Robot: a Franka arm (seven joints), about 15 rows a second.
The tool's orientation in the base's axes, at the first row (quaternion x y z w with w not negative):
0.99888 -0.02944 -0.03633 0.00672
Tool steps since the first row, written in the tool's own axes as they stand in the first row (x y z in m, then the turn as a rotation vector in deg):
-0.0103 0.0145 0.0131 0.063 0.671 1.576
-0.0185 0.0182 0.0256 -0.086 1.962 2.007
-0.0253 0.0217 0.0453 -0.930 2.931 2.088
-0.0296 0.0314 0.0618 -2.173 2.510 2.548
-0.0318 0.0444 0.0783 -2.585 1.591 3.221
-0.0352 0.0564 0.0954 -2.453 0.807 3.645
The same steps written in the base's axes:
-0.0121 -0.0140 -0.0121 -0.091 -0.691 -1.566
-0.0213 -0.0174 -0.0239 -0.347 -1.976 -1.965
-0.0298 -0.0207 -0.0430 -1.249 -2.894 -1.970
-0.0358 -0.0303 -0.0590 -2.496 -2.405 -2.345
-0.0400 -0.0433 -0.0751 -2.902 -1.471 -3.001
-0.0453 -0.0553 -0.0917 -2.755 -0.701 -3.445

